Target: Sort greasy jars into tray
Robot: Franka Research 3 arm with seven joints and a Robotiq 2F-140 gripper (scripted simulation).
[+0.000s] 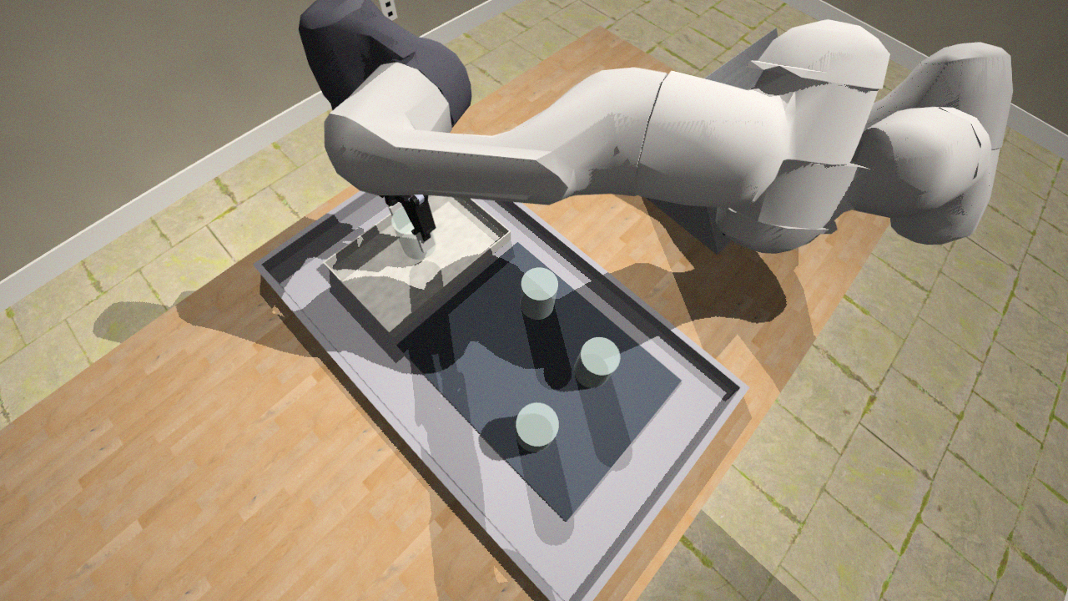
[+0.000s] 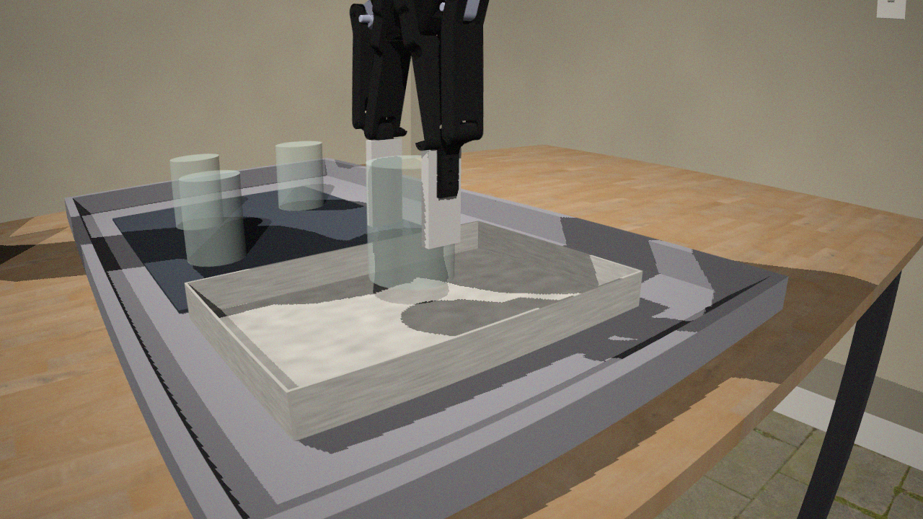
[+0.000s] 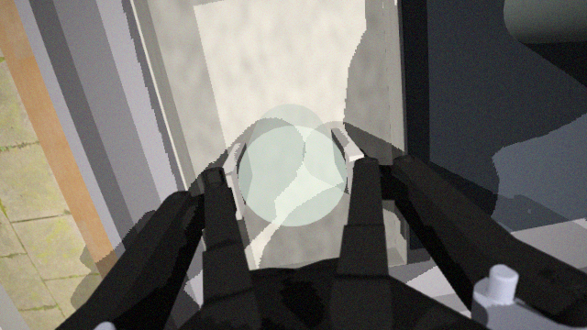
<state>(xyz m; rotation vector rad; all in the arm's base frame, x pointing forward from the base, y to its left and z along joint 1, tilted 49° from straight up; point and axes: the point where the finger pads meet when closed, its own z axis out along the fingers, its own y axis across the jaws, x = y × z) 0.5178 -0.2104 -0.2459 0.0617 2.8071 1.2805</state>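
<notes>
The tray lies 9 cm below my hand. The rest, counted from my hand: dark drying mat (32 cm to the left, 9 cm below); steel table top (21 cm to the left, 9 cm below, 2 cm ahead).
</notes>
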